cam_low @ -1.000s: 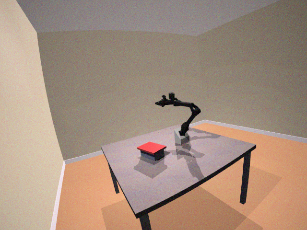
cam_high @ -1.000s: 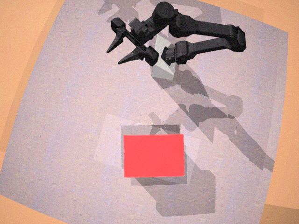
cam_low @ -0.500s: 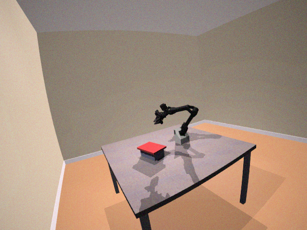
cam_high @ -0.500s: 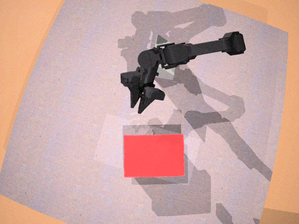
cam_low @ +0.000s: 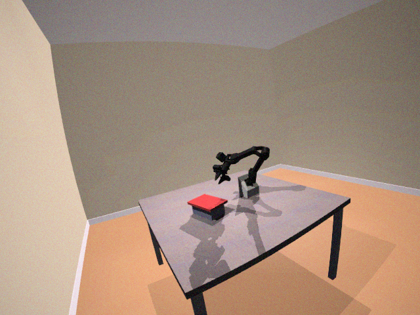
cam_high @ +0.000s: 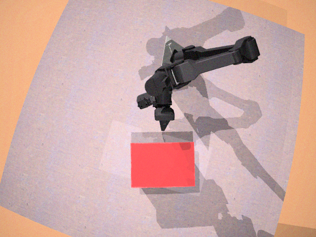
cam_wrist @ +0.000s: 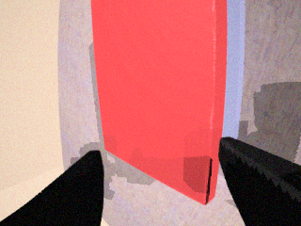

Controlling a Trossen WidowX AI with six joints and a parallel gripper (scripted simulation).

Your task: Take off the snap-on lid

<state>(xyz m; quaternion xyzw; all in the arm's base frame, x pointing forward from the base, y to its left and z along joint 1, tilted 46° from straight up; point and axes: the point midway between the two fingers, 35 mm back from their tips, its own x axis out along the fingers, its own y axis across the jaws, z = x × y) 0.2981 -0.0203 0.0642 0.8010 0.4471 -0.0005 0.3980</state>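
Now: the red lid 120 mm ahead of my gripper tip, 50 mm to the left of it and 110 mm below it. Also, from my gripper tip: storage box: 120 mm ahead, 50 mm to the left, 150 mm below.
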